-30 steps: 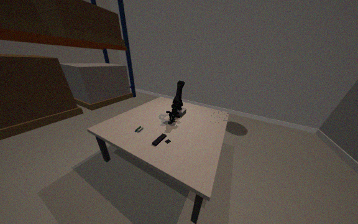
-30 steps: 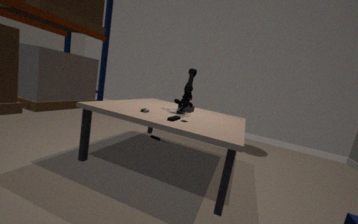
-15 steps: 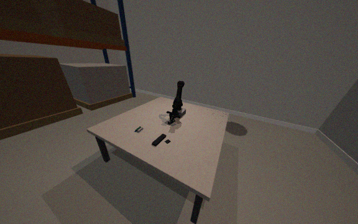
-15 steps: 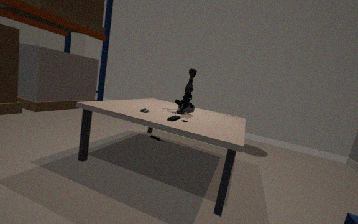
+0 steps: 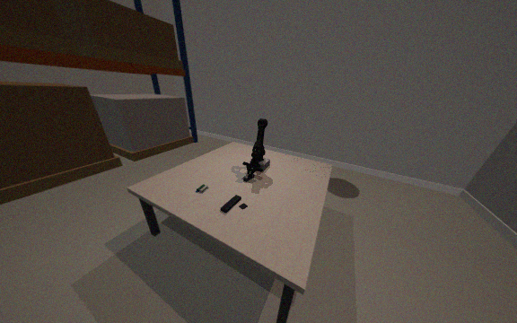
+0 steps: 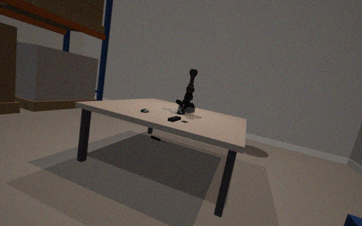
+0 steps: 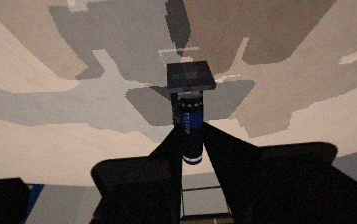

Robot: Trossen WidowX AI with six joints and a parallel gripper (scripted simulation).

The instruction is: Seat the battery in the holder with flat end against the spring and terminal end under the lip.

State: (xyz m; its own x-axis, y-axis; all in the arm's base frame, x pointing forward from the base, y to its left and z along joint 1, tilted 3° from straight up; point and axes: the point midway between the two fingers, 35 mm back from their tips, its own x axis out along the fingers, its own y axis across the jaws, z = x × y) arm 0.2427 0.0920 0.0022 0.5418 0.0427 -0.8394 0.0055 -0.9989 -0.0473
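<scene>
Now: the battery 10 mm above my gripper tip. Also, from my gripper tip: small black piece 270 mm ahead, 200 mm to the left, 30 mm below; then long black block 310 mm ahead, 130 mm to the left, 10 mm below.
</scene>
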